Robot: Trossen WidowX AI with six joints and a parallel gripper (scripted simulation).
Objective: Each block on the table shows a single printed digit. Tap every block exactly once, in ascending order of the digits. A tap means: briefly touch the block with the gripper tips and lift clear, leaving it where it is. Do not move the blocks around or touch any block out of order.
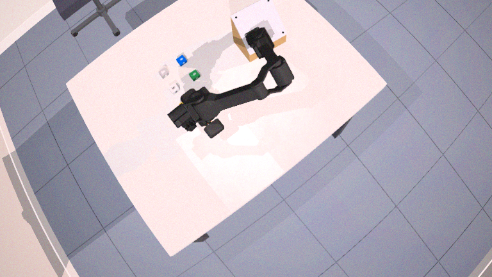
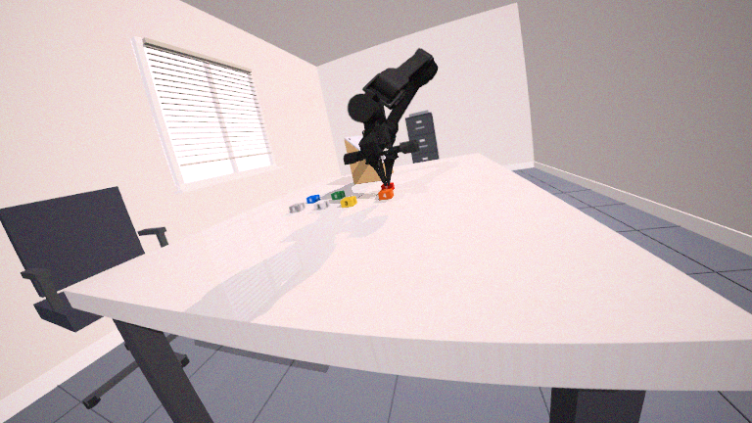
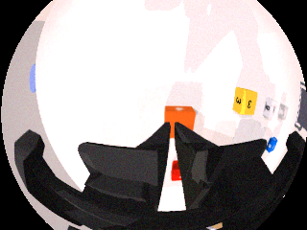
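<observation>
Now: the orange block 2 cm below my gripper tip, 1 cm to the right of it and 1 cm behind it. Also, from my gripper tip: red block: 9 cm behind, 3 cm to the right, 2 cm below; then white block: 19 cm to the right, 3 cm ahead, 2 cm below; then yellow block: 10 cm to the right, 3 cm ahead, 2 cm below.
</observation>
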